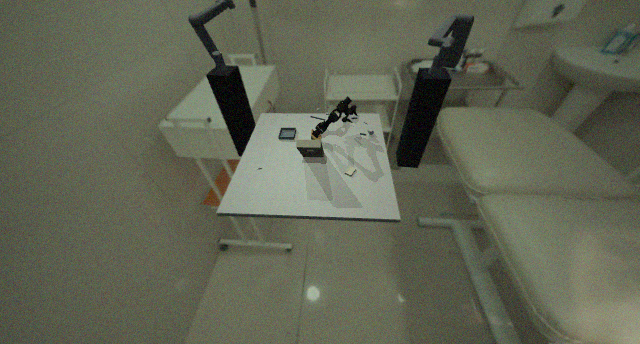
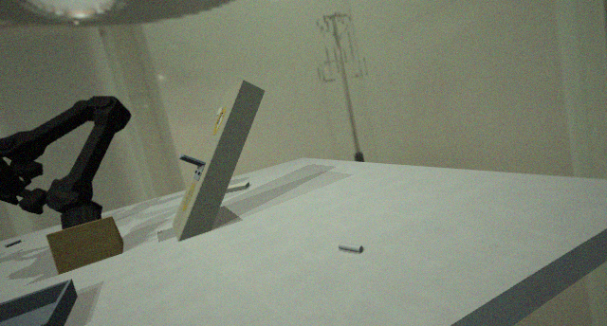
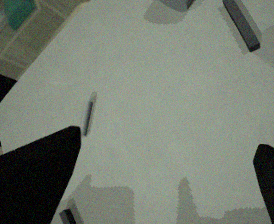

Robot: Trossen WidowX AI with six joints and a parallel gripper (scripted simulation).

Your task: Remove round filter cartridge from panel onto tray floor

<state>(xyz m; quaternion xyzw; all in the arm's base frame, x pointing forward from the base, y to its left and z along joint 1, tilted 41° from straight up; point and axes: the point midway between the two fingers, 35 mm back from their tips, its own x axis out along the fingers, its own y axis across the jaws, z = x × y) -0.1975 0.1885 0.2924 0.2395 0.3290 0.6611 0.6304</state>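
My gripper tip is now 570 mm short of the round grey filter cartridge, 330 mm to the left of it and 120 mm below it. The rest, counted from my gripper tip: dark tray 160 mm ahead, 650 mm to the right, 100 mm below; then beige piece 590 mm ahead, 100 mm below.
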